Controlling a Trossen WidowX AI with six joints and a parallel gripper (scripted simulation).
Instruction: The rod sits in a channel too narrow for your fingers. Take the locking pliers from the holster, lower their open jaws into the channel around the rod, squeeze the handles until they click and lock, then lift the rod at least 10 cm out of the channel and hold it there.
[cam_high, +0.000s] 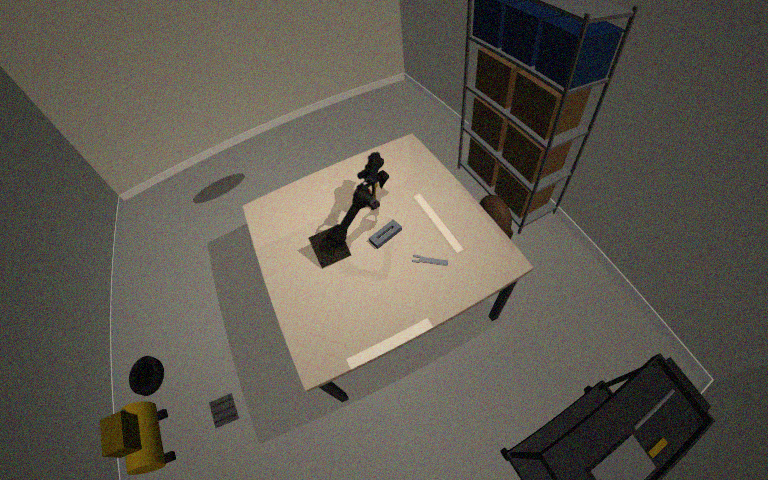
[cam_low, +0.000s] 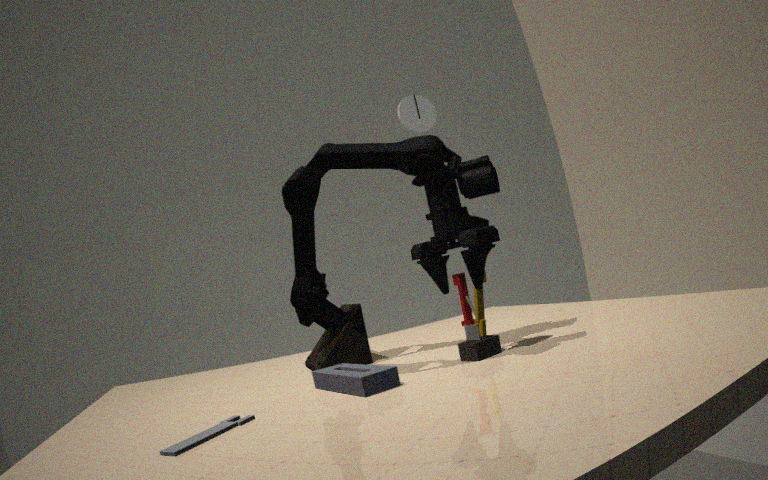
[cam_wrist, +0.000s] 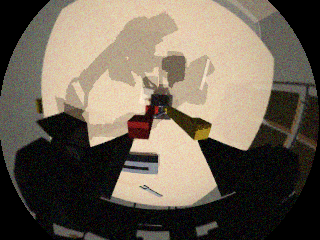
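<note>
My gripper tip is now 1 cm short of the yellow handle, 3 cm to the right of it and 3 cm above it. The rest, counted from my gripper tip: grey channel block: 6 cm behind, 21 cm to the right, 11 cm below; then dark holster: 1 cm behind, 2 cm to the left, 12 cm below; then flat grey forked bar: 4 cm ahead, 46 cm to the right, 12 cm below.
</note>
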